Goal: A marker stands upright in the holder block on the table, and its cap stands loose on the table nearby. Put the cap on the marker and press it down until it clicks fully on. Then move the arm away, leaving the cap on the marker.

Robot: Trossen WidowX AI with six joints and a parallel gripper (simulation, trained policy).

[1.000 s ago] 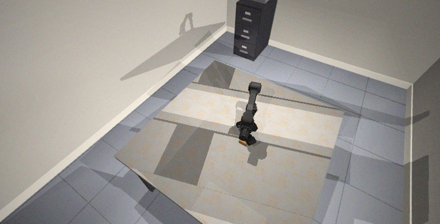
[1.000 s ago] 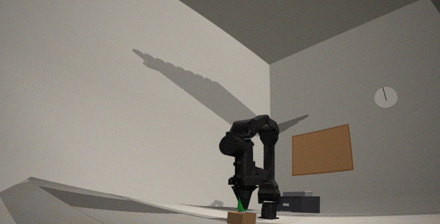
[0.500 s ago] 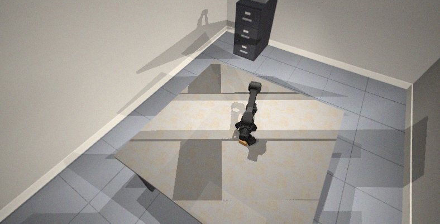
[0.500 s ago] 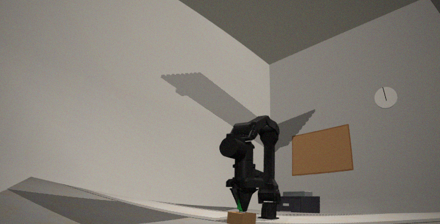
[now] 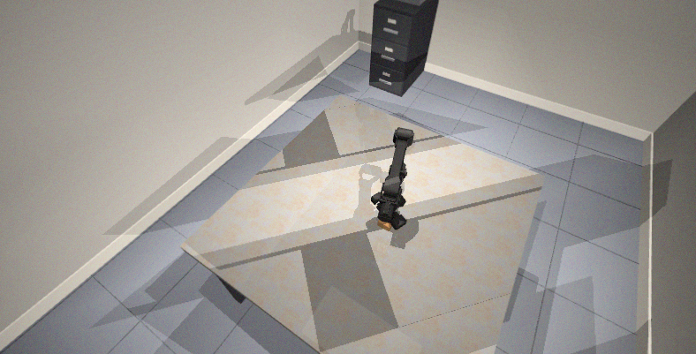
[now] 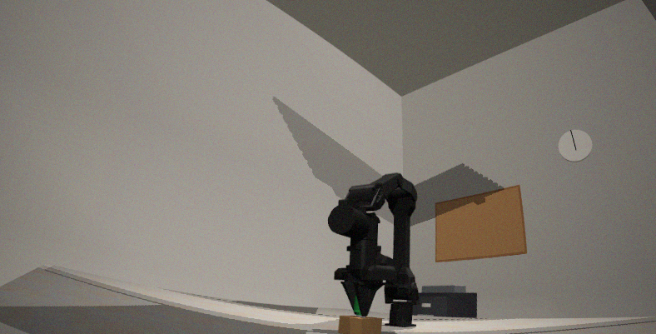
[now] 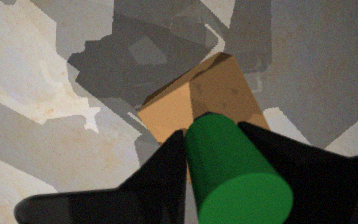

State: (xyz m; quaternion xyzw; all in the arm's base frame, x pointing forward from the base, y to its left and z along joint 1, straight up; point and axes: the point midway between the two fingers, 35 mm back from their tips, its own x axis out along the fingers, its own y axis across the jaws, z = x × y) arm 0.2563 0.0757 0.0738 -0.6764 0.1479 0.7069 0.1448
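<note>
The green cap lies 3 cm above my gripper tip. From my gripper tip the other things lie so: holder block: 2 cm below.
</note>
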